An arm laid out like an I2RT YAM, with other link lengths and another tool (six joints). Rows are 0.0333 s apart.
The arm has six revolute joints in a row. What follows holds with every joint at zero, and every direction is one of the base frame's. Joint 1 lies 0.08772 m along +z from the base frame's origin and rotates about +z. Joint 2 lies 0.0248 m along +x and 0.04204 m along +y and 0.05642 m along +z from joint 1 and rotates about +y. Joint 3 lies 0.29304 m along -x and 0.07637 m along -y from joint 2 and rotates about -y. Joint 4 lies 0.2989 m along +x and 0.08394 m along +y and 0.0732 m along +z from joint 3 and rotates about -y. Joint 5 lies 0.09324 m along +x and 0.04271 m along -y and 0.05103 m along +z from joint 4 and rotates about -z. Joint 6 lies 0.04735 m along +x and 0.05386 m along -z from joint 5 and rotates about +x. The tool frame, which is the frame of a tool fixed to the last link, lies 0.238 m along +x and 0.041 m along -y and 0.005 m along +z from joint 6; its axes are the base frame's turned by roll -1.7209, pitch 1.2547 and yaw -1.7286 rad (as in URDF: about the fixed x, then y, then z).
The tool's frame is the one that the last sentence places.
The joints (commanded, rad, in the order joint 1, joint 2, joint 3, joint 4, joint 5, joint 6), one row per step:
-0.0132 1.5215 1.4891 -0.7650 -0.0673 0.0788
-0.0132 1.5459 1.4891 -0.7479 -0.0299 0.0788
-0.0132 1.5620 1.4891 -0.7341 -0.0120 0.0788
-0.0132 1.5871 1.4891 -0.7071 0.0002 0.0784
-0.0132 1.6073 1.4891 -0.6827 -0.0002 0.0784
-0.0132 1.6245 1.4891 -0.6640 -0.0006 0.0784
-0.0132 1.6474 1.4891 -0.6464 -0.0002 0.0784
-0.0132 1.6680 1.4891 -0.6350 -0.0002 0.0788
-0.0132 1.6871 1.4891 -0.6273 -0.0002 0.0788
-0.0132 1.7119 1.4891 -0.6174 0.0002 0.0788
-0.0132 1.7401 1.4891 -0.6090 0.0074 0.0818
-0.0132 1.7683 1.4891 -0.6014 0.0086 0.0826
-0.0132 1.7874 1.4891 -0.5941 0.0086 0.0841
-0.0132 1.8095 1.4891 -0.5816 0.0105 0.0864
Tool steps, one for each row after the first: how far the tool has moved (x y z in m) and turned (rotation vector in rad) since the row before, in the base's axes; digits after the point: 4 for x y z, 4 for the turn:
0.0058 -0.0108 -0.0083 -0.0268 0.0077 -0.0260
0.0044 -0.0052 -0.0049 -0.0129 0.0025 -0.0124
0.0087 -0.0036 -0.0068 -0.0091 -0.0018 -0.0082
0.0079 0.0000 -0.0052 0.0002 -0.0042 0.0003
0.0061 0.0000 -0.0051 0.0003 -0.0015 0.0003
0.0059 -0.0002 -0.0088 -0.0002 0.0053 -0.0003
0.0039 -0.0001 -0.0093 0.0004 0.0092 -0.0003
0.0027 0.0000 -0.0094 0.0002 0.0114 0.0000
0.0032 -0.0002 -0.0123 -0.0001 0.0149 -0.0003
0.0022 -0.0021 -0.0147 -0.0032 0.0198 -0.0070
0.0019 -0.0004 -0.0152 -0.0001 0.0206 -0.0014
0.0017 0.0000 -0.0099 0.0011 0.0118 -0.0012
0.0029 -0.0006 -0.0105 0.0001 0.0096 -0.0030

